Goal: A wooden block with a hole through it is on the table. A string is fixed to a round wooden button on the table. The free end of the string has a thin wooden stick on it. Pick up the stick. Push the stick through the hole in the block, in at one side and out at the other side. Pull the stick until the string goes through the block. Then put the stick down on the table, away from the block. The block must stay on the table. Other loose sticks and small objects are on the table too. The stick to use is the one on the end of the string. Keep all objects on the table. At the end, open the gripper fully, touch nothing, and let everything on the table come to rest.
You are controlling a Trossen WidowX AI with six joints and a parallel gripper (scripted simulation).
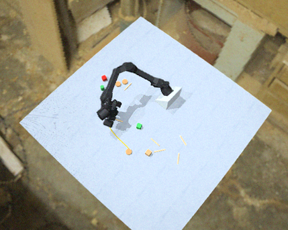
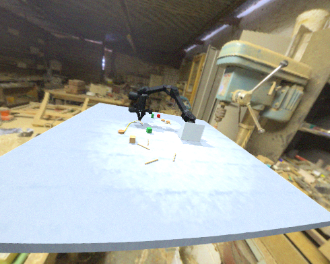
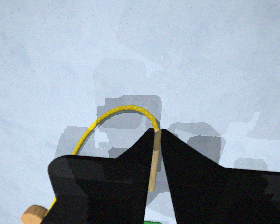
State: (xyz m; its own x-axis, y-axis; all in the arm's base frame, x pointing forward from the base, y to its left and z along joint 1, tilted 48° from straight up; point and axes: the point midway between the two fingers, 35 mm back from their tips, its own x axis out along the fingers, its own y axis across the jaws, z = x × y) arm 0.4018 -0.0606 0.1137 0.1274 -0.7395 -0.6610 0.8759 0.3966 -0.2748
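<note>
Right now my gripper tip is 160 mm to the right of the green cube and 100 mm past it. The rest, counted from my gripper tip: round wooden button 250 mm to the left, 80 mm ahead, 10 mm below; red cube 290 mm to the right, 160 mm behind; thin wooden stick 20 mm to the left, 10 mm behind.
</note>
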